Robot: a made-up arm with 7 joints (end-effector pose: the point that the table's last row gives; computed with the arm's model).
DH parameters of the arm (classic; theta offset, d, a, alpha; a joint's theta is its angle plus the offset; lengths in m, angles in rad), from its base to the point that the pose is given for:
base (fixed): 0.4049 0 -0.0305 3.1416
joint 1: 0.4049 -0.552 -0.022 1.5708
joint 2: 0 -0.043 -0.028 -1.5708
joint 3: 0 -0.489 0.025 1.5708
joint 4: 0 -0.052 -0.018 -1.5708
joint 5: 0 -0.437 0.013 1.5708
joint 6: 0 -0.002 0 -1.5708
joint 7: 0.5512 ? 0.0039 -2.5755
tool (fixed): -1.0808 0.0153 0 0
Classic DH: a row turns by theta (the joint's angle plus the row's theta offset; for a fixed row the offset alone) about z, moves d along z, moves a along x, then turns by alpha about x.
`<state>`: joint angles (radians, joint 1 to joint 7).
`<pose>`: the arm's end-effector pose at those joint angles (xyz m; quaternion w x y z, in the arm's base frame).
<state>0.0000 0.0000 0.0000 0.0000 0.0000 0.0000 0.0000</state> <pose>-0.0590 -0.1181 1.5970 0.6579 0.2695 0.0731 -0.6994</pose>
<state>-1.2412 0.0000 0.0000 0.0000 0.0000 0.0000 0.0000</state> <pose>0.0623 -0.0757 1.5970 0.9419 0.1768 0.2162 -0.1864</pose>
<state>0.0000 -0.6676 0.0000 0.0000 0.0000 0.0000 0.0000</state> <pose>-0.7040 -0.1181 1.3671 0.6455 0.4838 -0.1465 -0.5725</pose>
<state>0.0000 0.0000 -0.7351 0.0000 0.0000 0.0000 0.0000</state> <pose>-0.0216 -0.0890 1.5970 0.8653 0.2253 0.1651 -0.4163</pose>
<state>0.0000 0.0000 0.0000 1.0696 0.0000 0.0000 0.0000</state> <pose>0.4317 -0.1181 1.3134 0.5288 -0.1246 0.3982 -0.7391</pose>
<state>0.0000 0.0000 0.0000 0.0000 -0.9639 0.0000 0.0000</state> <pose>-0.0551 -0.1034 1.5970 0.9071 0.2050 0.1897 -0.3148</pose>
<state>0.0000 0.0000 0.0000 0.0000 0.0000 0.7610 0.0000</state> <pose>0.0233 -0.1181 1.5649 0.5837 -0.0095 0.3122 -0.7495</pose>
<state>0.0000 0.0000 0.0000 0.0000 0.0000 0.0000 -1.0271</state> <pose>-0.0508 -0.1145 1.5970 0.9166 0.1989 0.1961 -0.2860</pose>
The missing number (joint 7, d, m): -0.1061
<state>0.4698 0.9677 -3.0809 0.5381 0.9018 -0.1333 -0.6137</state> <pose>0.5285 -0.2567 1.3643 0.8126 0.2410 0.4050 0.3429</pose>
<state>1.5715 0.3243 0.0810 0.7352 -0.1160 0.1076 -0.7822</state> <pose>-0.1617 -0.6280 1.2774 0.1402 0.4510 0.4542 -0.7554</pose>
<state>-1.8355 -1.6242 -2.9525 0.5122 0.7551 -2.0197 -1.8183</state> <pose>0.2344 -0.8608 0.3378 0.7693 -0.0514 0.4823 -0.4160</pose>
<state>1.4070 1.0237 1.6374 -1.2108 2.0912 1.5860 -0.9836</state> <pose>0.4014 -0.3134 0.9801 0.2643 -0.3135 0.6501 0.6397</pose>
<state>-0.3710 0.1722 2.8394 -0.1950 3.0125 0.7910 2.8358</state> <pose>0.1971 0.1620 1.4946 0.0392 0.1124 0.5887 0.7995</pose>
